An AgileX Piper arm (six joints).
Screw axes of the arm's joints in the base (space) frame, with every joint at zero. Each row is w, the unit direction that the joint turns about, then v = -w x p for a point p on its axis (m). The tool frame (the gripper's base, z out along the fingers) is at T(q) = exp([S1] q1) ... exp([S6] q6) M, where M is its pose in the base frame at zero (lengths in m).
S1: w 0 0 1 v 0 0 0
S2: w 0 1 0 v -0.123 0 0
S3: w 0 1 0 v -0.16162 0 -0.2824
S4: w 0.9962 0 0.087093 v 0 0.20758 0
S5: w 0 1 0 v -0.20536 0 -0.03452
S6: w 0.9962 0 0.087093 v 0 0.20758 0
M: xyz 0.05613 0 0.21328 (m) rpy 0 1.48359 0 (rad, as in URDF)
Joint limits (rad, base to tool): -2.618..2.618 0..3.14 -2.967..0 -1.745..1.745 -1.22..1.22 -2.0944..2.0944
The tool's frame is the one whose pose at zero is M.
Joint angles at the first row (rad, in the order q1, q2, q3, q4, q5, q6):
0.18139 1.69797 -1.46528 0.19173 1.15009 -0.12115
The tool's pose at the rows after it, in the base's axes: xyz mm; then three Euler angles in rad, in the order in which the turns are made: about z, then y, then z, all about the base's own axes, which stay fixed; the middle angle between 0 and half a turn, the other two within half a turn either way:
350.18, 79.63, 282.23, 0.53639, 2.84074, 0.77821
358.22, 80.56, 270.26, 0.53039, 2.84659, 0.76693
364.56, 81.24, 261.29, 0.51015, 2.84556, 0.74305
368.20, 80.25, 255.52, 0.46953, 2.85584, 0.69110
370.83, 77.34, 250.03, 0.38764, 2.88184, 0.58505
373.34, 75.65, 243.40, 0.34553, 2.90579, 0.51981
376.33, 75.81, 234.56, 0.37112, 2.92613, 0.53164
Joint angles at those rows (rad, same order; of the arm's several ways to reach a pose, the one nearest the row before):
0.18138 1.74173 -1.46529 0.18460 1.13692 -0.11760
0.18138 1.77641 -1.46529 0.18078 1.10548 -0.11683
0.18140 1.80225 -1.46526 0.17757 1.07505 -0.11681
0.18138 1.81788 -1.46529 0.15834 1.05977 -0.10069
0.18138 1.83150 -1.46526 0.11624 1.05497 -0.06139
0.18140 1.84850 -1.46529 0.08935 1.05363 -0.02846
0.18140 1.87170 -1.46529 0.08465 1.05039 -0.01382

